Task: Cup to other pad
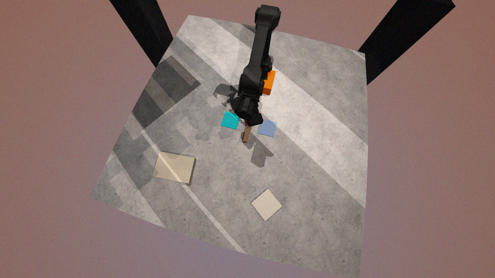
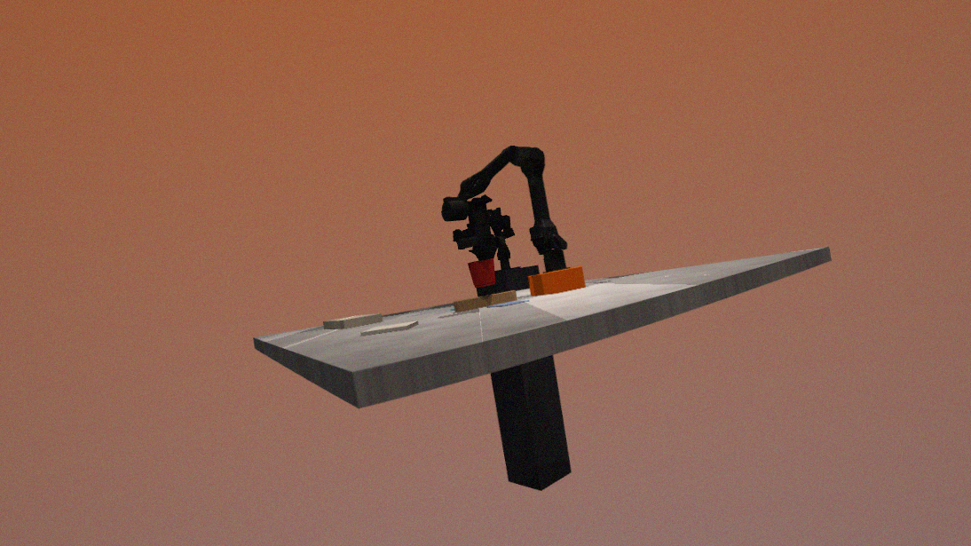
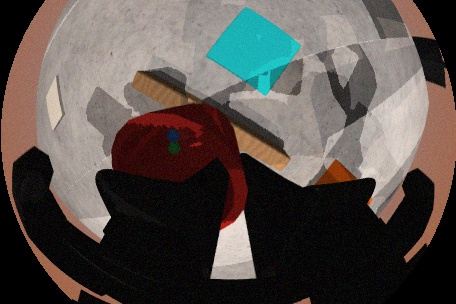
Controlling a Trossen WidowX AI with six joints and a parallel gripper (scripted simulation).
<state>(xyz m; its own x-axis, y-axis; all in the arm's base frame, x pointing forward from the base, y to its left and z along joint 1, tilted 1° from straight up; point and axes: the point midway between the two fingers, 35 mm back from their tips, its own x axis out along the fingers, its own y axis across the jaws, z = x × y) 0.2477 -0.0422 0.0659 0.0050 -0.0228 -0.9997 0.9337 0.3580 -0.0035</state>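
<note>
Right now the cyan pad is 10 cm below my gripper tip, 9 cm to the right of it and 1 cm ahead of it. From my gripper tip the other things lie so: pale blue pad: 10 cm to the left, 10 cm below, 3 cm ahead; cup: 3 cm ahead, 1 cm to the left; wooden bar: 9 cm below, 2 cm ahead.
</note>
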